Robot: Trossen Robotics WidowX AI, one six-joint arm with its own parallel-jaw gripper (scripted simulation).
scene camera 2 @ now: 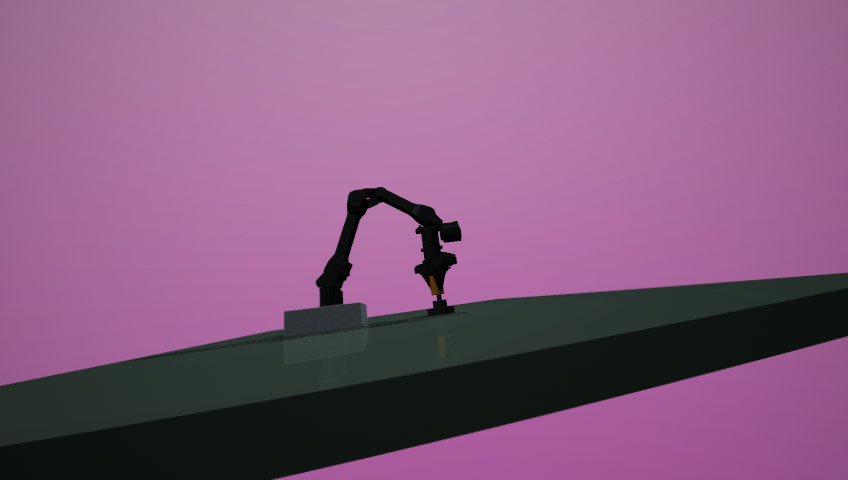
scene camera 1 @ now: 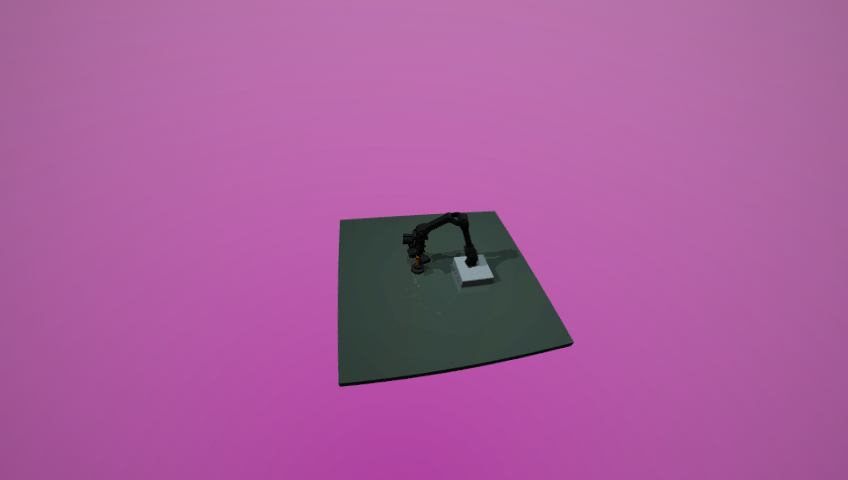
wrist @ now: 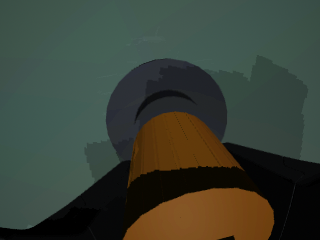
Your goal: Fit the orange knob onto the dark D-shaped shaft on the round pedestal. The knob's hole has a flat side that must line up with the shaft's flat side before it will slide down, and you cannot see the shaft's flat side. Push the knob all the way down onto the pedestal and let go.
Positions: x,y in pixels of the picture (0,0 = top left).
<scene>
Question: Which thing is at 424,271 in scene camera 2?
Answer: The gripper.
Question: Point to a round dark pedestal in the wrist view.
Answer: At 160,86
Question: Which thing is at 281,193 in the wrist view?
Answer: The gripper.
</scene>
